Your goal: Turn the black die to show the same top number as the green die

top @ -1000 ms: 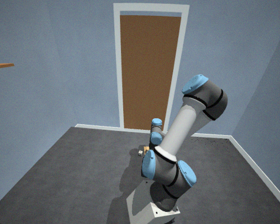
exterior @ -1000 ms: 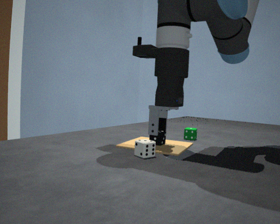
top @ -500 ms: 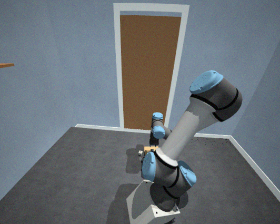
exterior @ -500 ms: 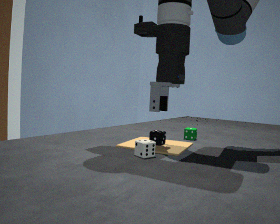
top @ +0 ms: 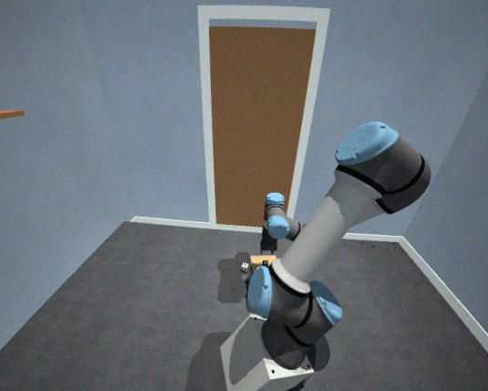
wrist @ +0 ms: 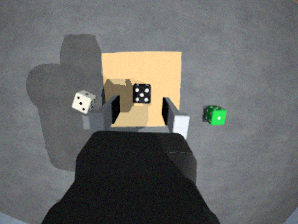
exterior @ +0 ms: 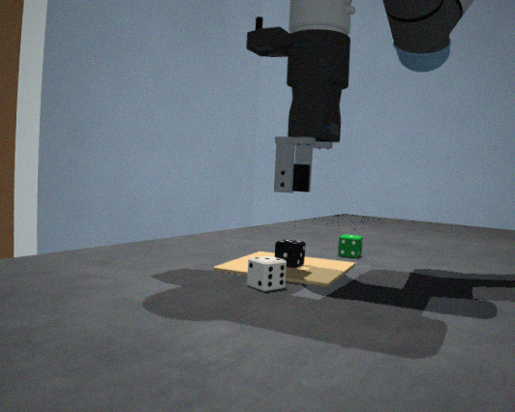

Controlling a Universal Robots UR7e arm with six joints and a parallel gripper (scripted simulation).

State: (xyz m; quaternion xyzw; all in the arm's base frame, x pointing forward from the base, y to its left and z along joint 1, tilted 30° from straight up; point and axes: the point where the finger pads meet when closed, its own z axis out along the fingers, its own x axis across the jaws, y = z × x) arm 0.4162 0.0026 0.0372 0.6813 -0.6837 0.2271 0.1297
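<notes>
The black die lies 90 mm below my hand. From my hand the other things lie so: white die 110 mm to the left, 100 mm below, 20 mm behind; then tan mat 110 mm below; then green die 140 mm to the right, 100 mm below, 40 mm behind.
</notes>
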